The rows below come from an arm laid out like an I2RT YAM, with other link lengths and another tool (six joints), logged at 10 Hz.
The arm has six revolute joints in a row. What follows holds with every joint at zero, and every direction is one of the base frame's. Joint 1 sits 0.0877 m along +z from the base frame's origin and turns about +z. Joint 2 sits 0.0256 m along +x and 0.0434 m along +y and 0.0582 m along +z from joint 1 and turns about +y. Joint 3 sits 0.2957 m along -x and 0.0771 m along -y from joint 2 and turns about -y. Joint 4 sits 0.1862 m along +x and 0.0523 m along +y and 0.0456 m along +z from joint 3 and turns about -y. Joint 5 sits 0.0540 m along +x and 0.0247 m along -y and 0.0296 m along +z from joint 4 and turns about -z. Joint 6 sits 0.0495 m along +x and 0.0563 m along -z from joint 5 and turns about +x. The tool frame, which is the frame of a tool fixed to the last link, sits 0.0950 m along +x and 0.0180 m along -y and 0.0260 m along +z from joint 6; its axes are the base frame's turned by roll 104.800, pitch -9.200 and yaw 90.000 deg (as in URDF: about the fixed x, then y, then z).
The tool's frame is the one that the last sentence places.
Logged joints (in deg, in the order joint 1, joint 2, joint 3, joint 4, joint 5, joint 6), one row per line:
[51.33, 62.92, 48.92, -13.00, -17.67, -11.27]
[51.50, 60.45, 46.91, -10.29, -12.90, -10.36]
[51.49, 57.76, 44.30, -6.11, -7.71, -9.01]
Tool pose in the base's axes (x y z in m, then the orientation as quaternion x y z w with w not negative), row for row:
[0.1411, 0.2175, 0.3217, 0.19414, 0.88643, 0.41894, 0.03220]
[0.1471, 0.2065, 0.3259, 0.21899, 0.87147, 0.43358, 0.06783]
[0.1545, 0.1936, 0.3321, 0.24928, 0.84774, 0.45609, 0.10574]
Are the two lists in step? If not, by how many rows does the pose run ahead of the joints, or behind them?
They are in step.
